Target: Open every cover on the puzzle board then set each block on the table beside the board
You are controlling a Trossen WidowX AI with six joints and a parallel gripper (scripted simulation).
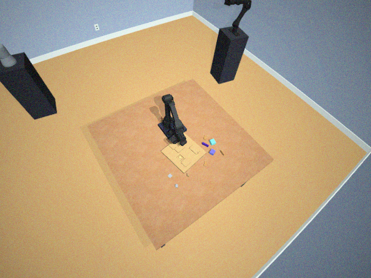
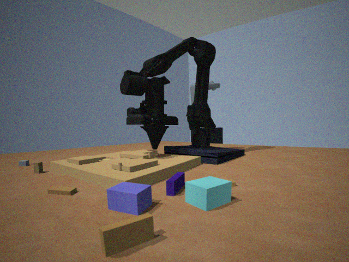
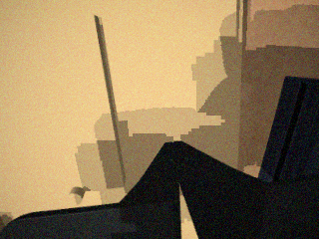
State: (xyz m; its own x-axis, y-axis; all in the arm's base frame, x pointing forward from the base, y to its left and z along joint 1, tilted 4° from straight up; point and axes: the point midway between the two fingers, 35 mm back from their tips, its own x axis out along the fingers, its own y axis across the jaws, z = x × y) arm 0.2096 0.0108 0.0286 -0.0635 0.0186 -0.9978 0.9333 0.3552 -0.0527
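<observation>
My gripper tip is 10 cm short of the tan puzzle board, 4 cm to the right of it and 2 cm above it. Round my gripper tip: small grey block (37 cm ahead, 17 cm to the right, 3 cm below); dark purple block (11 cm ahead, 24 cm to the left, 3 cm below); cyan block (11 cm ahead, 32 cm to the left, 3 cm below).
</observation>
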